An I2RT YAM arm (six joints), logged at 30 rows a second.
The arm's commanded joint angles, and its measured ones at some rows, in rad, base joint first. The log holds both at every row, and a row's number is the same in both.
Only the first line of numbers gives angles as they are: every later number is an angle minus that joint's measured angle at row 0.
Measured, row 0:
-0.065 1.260 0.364 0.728 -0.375 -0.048
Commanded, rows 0 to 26:
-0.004 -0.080 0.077 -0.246 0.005 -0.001
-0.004 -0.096 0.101 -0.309 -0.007 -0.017
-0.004 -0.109 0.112 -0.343 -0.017 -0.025
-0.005 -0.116 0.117 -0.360 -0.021 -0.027
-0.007 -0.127 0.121 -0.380 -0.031 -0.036
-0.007 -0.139 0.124 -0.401 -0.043 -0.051
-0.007 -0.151 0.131 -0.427 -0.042 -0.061
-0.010 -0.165 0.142 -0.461 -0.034 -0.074
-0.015 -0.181 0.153 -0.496 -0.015 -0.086
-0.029 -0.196 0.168 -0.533 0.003 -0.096
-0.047 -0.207 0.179 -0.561 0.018 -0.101
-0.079 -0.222 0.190 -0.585 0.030 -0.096
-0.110 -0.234 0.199 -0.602 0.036 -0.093
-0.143 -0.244 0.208 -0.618 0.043 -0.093
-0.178 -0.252 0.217 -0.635 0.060 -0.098
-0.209 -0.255 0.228 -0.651 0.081 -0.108
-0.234 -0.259 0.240 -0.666 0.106 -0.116
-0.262 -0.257 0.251 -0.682 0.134 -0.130
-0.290 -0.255 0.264 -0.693 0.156 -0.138
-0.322 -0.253 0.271 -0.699 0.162 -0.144
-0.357 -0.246 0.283 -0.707 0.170 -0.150
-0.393 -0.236 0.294 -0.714 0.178 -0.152
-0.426 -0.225 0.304 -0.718 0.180 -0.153
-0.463 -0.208 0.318 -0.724 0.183 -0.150
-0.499 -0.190 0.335 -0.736 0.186 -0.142
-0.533 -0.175 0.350 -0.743 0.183 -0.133
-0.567 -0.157 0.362 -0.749 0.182 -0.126
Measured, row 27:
-0.509 -0.191 0.321 -0.695 0.155 -0.127
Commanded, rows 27 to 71:
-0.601 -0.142 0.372 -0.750 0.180 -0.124
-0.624 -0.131 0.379 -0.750 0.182 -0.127
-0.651 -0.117 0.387 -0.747 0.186 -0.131
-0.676 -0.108 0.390 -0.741 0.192 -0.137
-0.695 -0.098 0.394 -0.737 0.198 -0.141
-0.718 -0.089 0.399 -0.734 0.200 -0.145
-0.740 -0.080 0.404 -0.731 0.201 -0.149
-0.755 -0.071 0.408 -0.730 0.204 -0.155
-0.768 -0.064 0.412 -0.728 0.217 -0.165
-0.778 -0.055 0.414 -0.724 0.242 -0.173
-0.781 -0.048 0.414 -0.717 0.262 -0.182
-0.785 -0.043 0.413 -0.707 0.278 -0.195
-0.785 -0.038 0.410 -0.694 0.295 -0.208
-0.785 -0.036 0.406 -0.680 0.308 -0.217
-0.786 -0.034 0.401 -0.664 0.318 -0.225
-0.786 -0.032 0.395 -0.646 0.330 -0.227
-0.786 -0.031 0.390 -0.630 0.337 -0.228
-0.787 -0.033 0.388 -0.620 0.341 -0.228
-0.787 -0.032 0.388 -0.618 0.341 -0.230
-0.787 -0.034 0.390 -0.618 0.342 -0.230
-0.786 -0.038 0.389 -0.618 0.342 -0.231
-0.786 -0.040 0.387 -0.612 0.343 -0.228
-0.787 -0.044 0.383 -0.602 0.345 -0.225
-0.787 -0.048 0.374 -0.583 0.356 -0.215
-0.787 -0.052 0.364 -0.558 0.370 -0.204
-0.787 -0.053 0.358 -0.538 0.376 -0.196
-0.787 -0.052 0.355 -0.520 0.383 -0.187
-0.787 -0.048 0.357 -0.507 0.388 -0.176
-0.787 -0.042 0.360 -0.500 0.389 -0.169
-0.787 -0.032 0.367 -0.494 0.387 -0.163
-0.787 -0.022 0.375 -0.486 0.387 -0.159
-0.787 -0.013 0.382 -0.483 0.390 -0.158
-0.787 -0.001 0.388 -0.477 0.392 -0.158
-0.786 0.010 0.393 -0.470 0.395 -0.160
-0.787 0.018 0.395 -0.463 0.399 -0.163
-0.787 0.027 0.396 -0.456 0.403 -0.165
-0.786 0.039 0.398 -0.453 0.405 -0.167
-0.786 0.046 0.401 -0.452 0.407 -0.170
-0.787 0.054 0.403 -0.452 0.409 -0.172
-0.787 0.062 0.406 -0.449 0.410 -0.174
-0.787 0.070 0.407 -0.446 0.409 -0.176
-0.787 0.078 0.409 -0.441 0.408 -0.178
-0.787 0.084 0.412 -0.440 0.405 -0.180
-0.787 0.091 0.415 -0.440 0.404 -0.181
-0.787 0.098 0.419 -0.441 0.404 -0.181
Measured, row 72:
-0.782 0.085 0.377 -0.471 0.398 -0.176
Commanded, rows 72 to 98:
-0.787 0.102 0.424 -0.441 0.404 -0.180
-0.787 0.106 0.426 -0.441 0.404 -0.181
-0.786 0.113 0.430 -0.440 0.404 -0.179
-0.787 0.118 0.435 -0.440 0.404 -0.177
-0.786 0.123 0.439 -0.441 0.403 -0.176
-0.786 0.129 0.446 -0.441 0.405 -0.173
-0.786 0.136 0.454 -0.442 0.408 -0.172
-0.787 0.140 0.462 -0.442 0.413 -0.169
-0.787 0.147 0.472 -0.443 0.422 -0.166
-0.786 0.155 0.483 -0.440 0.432 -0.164
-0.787 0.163 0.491 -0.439 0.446 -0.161
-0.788 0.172 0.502 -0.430 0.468 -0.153
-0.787 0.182 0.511 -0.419 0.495 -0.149
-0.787 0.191 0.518 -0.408 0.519 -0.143
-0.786 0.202 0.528 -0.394 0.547 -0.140
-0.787 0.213 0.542 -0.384 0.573 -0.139
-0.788 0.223 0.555 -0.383 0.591 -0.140
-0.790 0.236 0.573 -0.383 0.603 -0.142
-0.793 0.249 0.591 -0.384 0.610 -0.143
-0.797 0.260 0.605 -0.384 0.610 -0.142
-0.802 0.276 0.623 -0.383 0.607 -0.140
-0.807 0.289 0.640 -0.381 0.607 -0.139
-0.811 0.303 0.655 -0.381 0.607 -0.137
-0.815 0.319 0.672 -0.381 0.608 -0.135
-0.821 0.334 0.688 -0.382 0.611 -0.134
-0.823 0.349 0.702 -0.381 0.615 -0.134
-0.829 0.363 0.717 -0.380 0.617 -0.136
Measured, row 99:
-0.815 0.331 0.672 -0.400 0.589 -0.148
